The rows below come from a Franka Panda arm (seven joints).
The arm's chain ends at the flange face. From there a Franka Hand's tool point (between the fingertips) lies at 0.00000 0.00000 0.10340 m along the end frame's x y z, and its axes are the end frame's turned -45 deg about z.
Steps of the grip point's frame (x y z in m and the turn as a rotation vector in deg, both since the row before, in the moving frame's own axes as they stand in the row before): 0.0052, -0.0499, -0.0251, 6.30, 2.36, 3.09; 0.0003, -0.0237, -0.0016, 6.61, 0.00, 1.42; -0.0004, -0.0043, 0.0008, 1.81, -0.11, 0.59
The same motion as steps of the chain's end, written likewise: -0.0269, -0.0278, -0.0244, 6.12, -2.79, 3.09; -0.0082, -0.0085, -0.0009, 4.67, -4.67, 1.42; -0.0009, -0.0006, 0.0009, 1.20, -1.36, 0.59
